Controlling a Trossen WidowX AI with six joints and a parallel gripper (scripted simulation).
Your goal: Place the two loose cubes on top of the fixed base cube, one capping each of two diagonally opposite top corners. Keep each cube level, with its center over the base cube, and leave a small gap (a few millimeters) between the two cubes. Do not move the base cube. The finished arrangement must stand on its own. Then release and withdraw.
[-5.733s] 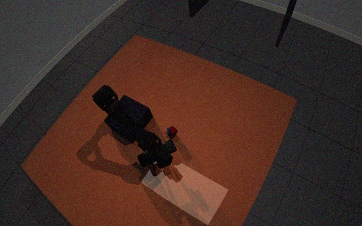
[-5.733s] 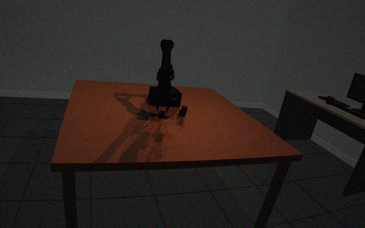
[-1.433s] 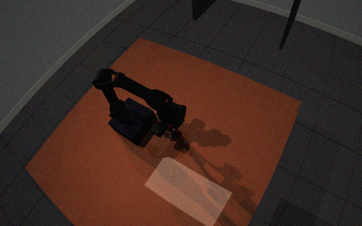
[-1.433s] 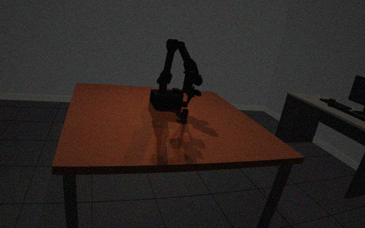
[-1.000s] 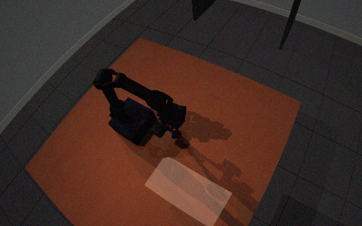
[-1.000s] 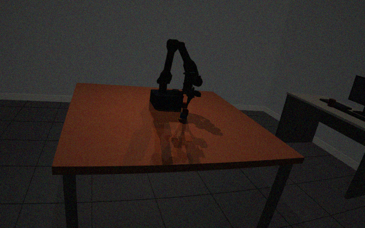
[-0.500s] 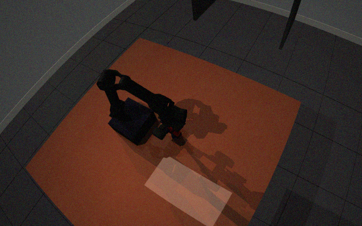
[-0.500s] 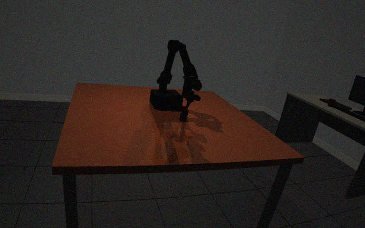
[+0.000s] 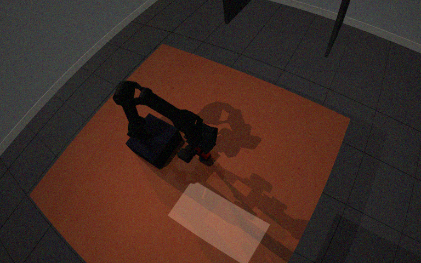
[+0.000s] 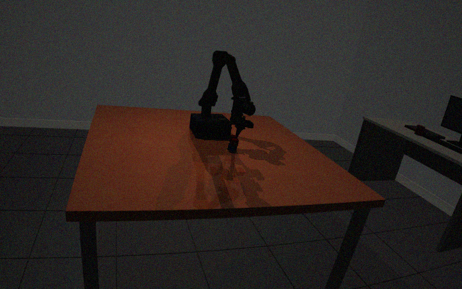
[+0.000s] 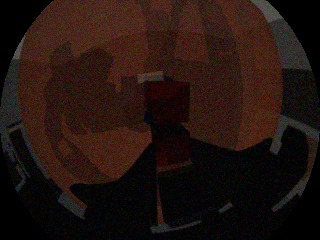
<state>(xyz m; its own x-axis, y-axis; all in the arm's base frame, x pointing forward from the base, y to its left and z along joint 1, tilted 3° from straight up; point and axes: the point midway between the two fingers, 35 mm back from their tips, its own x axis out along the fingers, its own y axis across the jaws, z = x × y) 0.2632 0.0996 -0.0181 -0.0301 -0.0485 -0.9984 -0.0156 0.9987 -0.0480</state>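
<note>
My gripper tip is now 4 cm above the blue base cube and 2 cm short of it.
</note>
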